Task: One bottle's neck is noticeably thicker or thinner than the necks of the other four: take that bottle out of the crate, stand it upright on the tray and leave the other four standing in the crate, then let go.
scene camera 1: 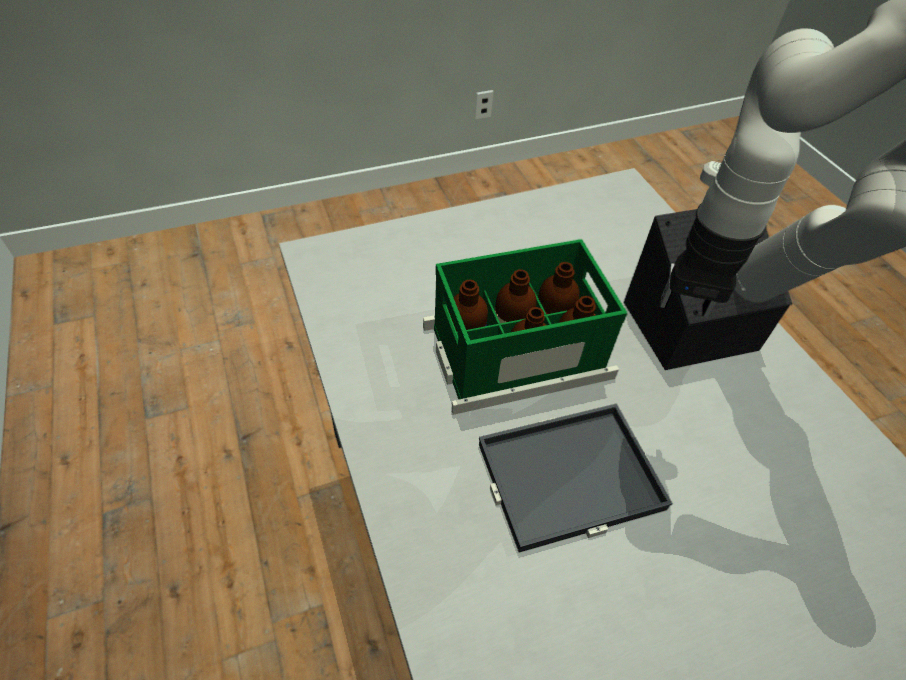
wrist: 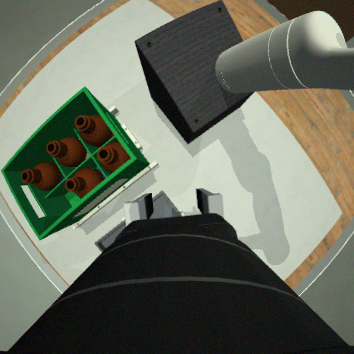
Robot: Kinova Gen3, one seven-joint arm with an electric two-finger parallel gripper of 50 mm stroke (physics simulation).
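Where they show: gripper, fingertip midpoint: (scene camera 1: 684,306) (wrist: 174,199); arm's base, origin of the base link: (scene camera 1: 753,277) (wrist: 234,70).
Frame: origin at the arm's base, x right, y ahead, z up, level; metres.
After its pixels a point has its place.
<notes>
The green crate (scene camera 1: 479,365) {z -0.046, x -0.007, y 0.515 m} (wrist: 65,122) {z -0.028, x 0.163, y 0.345 m} holds upright brown bottles. Three stand in the back row: left (scene camera 1: 470,311) {z -0.038, x 0.102, y 0.491 m} (wrist: 46,176) {z -0.041, x 0.108, y 0.467 m}, middle (scene camera 1: 515,299) {z -0.037, x 0.105, y 0.405 m} (wrist: 71,152) {z -0.040, x 0.103, y 0.378 m} and right (scene camera 1: 559,292) {z -0.038, x 0.099, y 0.323 m} (wrist: 97,130) {z -0.038, x 0.097, y 0.299 m}. Two stand in the front row: middle (scene camera 1: 534,318) {z 0.001, x 0.024, y 0.410 m} (wrist: 86,183) {z -0.034, x 0.023, y 0.390 m} and right (scene camera 1: 583,307) {z -0.001, x 0.024, y 0.321 m} (wrist: 116,156) {z -0.026, x 0.020, y 0.299 m}. The front left compartment is empty. I cannot tell which neck differs. The dark grey tray (scene camera 1: 541,475) {z -0.155, x -0.172, y 0.461 m} (wrist: 111,239) {z -0.155, x -0.111, y 0.497 m} lies in front of the crate and bears no bottle; my gripper partly hides it in the wrist view. My gripper (scene camera 1: 685,303) {z 0.115, x -0.107, y 0.252 m} (wrist: 174,199) {z 0.115, x -0.107, y 0.252 m} is open and empty, raised to the right of the crate.
A black block (scene camera 1: 713,340) {z -0.094, x -0.046, y 0.075 m} (wrist: 182,65) {z 0.027, x 0.059, y 0.092 m} stands right of the crate, close to the gripper in the scene view. A grey arm-like part (scene camera 1: 812,245) (wrist: 280,55) {z 0.149, x -0.058, y 0.048 m} rises from it. Pale rails (scene camera 1: 537,389) {z -0.138, x -0.024, y 0.404 m} (wrist: 115,196) {z -0.144, x -0.025, y 0.397 m} border the crate; small pale stops (scene camera 1: 597,530) {z -0.145, x -0.286, y 0.421 m} touch the tray.
</notes>
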